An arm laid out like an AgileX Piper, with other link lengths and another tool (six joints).
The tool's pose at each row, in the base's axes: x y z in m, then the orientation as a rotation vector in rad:
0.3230 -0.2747 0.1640 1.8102 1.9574 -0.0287
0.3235 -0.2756 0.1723 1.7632 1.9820 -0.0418
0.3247 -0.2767 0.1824 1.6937 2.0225 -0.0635
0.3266 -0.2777 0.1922 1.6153 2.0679 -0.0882
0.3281 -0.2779 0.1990 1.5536 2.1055 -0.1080
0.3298 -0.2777 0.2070 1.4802 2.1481 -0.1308
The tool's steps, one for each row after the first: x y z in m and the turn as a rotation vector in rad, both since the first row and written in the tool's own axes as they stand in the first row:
-0.0038 0.0028 -0.0069 -0.0089 -0.0105 -0.0385
-0.0083 0.0068 -0.0152 -0.0179 -0.0232 -0.0984
-0.0127 0.0114 -0.0229 -0.0263 -0.0361 -0.1663
-0.0153 0.0148 -0.0284 -0.0306 -0.0437 -0.2210
-0.0180 0.0188 -0.0351 -0.0356 -0.0523 -0.2853

